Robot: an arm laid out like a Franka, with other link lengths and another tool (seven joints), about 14 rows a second.
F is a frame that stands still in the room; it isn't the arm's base.
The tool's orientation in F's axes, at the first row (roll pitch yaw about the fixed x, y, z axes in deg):
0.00, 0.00, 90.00
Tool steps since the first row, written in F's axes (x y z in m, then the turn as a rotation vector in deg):
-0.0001, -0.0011, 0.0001, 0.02, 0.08, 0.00
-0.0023, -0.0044, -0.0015, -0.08, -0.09, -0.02
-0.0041, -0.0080, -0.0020, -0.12, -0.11, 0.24
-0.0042, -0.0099, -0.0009, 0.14, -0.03, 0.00
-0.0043, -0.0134, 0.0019, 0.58, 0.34, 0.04
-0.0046, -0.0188, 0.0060, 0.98, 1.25, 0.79
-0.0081, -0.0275, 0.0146, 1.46, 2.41, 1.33
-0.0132, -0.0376, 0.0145, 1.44, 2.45, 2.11
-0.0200, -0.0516, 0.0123, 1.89, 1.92, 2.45
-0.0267, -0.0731, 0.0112, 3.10, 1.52, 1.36
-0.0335, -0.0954, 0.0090, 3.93, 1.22, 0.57
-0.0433, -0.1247, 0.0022, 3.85, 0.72, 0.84
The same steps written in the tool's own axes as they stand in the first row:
-0.0011, 0.0001, 0.0001, 0.08, -0.02, 0.00
-0.0044, 0.0023, -0.0015, -0.09, 0.08, -0.02
-0.0080, 0.0041, -0.0020, -0.11, 0.12, 0.24
-0.0099, 0.0042, -0.0009, -0.03, -0.14, 0.00
-0.0134, 0.0043, 0.0019, 0.34, -0.58, 0.04
-0.0188, 0.0046, 0.0060, 1.25, -0.98, 0.79
-0.0275, 0.0081, 0.0146, 2.41, -1.46, 1.33
-0.0376, 0.0132, 0.0145, 2.45, -1.44, 2.11
-0.0516, 0.0200, 0.0123, 1.92, -1.89, 2.45
-0.0731, 0.0267, 0.0112, 1.52, -3.10, 1.36
-0.0954, 0.0335, 0.0090, 1.22, -3.93, 0.57
-0.1247, 0.0433, 0.0022, 0.72, -3.85, 0.84

